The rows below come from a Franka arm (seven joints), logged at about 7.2 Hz.
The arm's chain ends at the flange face. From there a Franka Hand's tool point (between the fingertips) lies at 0.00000 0.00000 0.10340 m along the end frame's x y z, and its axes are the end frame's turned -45 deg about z.
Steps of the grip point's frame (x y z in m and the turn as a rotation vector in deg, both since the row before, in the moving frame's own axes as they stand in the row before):
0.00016 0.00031 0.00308 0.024 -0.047 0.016
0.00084 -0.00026 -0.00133 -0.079 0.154 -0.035
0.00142 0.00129 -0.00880 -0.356 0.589 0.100
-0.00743 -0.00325 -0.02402 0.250 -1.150 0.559
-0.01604 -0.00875 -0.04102 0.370 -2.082 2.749
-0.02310 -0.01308 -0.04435 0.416 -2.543 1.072
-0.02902 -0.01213 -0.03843 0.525 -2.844 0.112
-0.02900 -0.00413 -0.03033 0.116 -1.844 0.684
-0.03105 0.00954 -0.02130 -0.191 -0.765 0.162
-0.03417 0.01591 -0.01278 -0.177 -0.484 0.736
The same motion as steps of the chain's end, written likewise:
0.00042 0.00008 0.00308 -0.016 -0.050 0.016
0.00011 -0.00068 -0.00133 0.053 0.165 -0.035
0.00071 0.00020 -0.00879 0.165 0.668 0.100
-0.00576 0.00182 -0.02400 -0.636 -0.990 0.559
-0.01435 0.00305 -0.04095 -1.211 -1.734 2.749
-0.02178 0.00441 -0.04425 -1.504 -2.092 1.072
-0.02480 0.00899 -0.03830 -1.640 -2.382 0.112
-0.02091 0.01540 -0.03028 -1.222 -1.386 0.684
-0.01448 0.02748 -0.02129 -0.676 -0.406 0.162
-0.01251 0.03457 -0.01278 -0.467 -0.217 0.736

